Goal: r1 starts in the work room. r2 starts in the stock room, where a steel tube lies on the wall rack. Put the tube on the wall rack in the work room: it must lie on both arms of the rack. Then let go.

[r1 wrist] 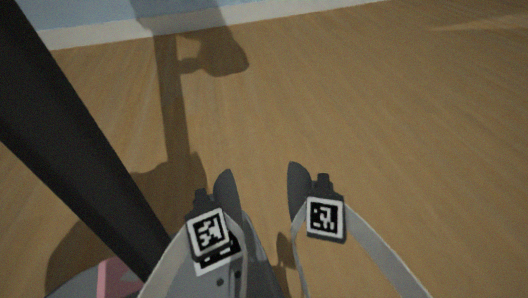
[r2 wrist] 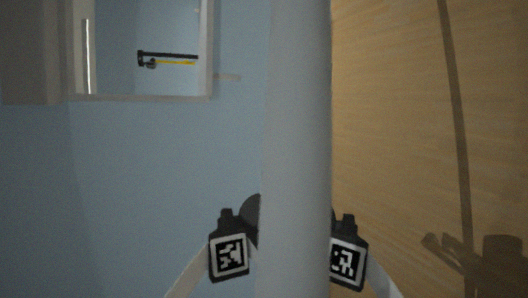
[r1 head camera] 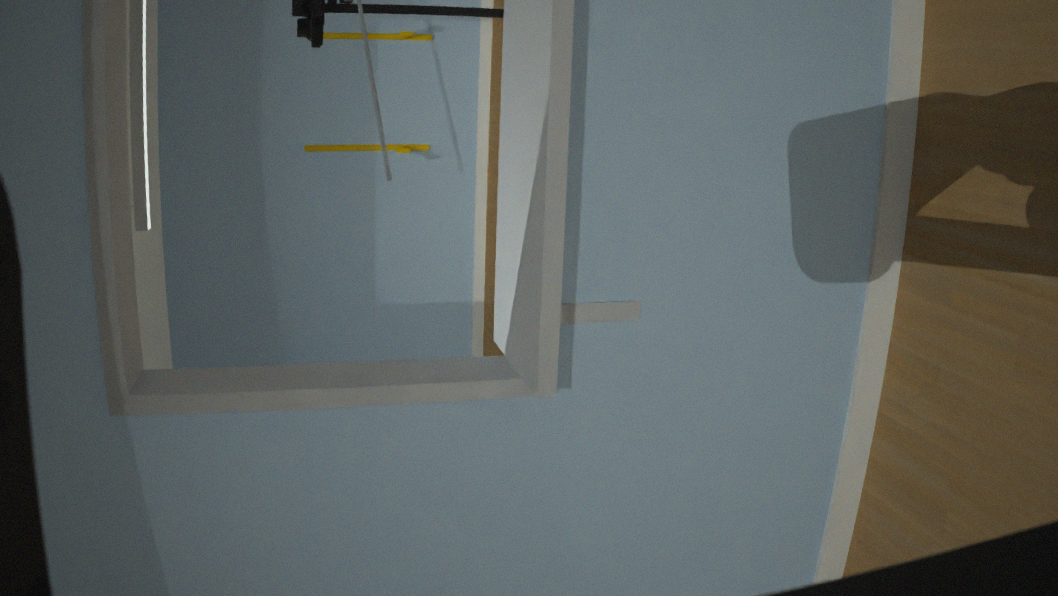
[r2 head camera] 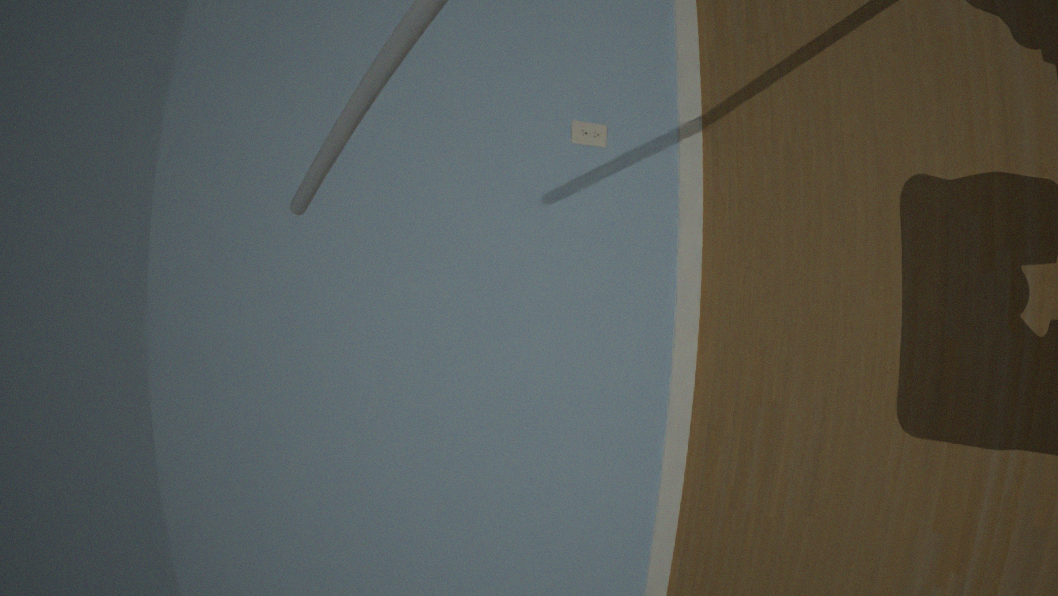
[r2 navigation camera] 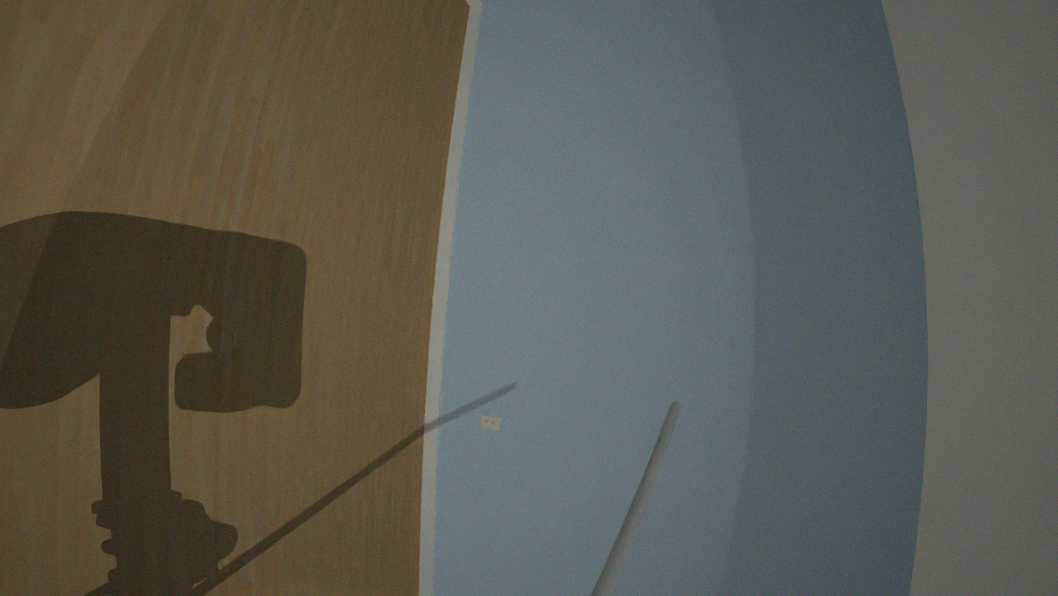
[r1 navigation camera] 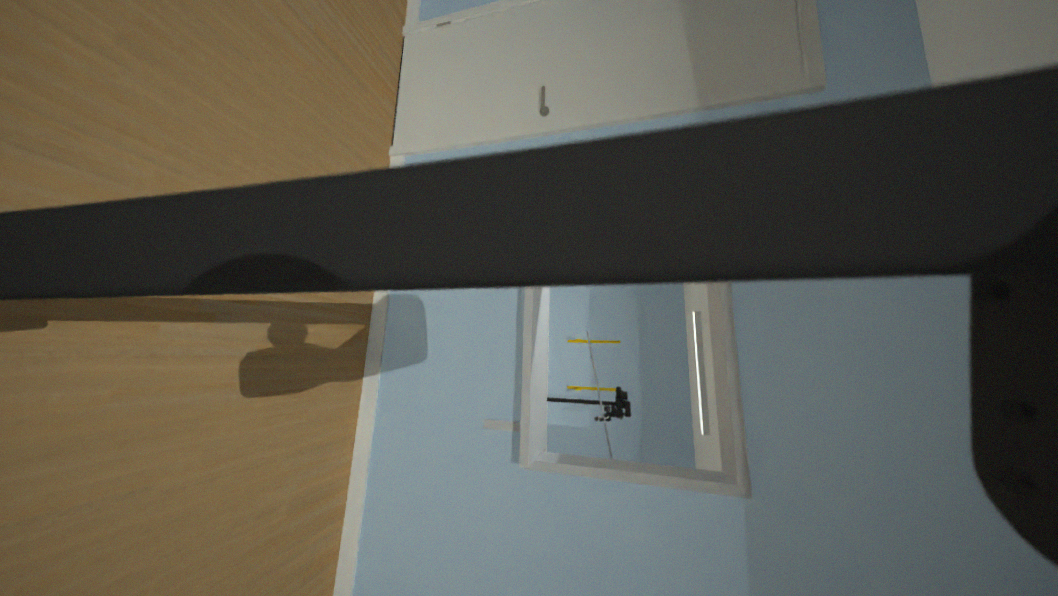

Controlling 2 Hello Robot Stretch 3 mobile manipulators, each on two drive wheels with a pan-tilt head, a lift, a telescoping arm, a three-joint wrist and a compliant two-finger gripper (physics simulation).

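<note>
The long grey steel tube (r1 head camera: 376, 88) (r1 navigation camera: 593, 362) (r2 head camera: 355, 103) (r2 navigation camera: 640, 496) (r2 wrist: 300, 125) is off the rack. r2's gripper (r2 wrist: 295, 225) is shut on it; the tube runs lengthwise through the r2 wrist view. r1's gripper (r1 wrist: 262, 192) is open and empty above the wooden floor. Through the wall opening, the r1 head view shows two yellow arms of the stock room rack (r1 head camera: 355, 148) (r1 navigation camera: 610, 341) behind the tube, with r2's black mast (r1 head camera: 444, 11) beside them. In the r2 wrist view, one yellow arm of the work room rack (r2 wrist: 175, 62) shows beyond the opening, beside r1's mast (r2 wrist: 170, 54).
A pale frame (r1 head camera: 333, 396) (r1 navigation camera: 729, 414) (r2 wrist: 145, 98) surrounds the opening in the blue wall. A white door (r1 navigation camera: 473, 88) stands along the wall in the r1 navigation view. An outlet (r2 head camera: 589, 134) (r2 navigation camera: 490, 422) is on the wall near r2. A black bar (r1 navigation camera: 518, 222) crosses r1's navigation view.
</note>
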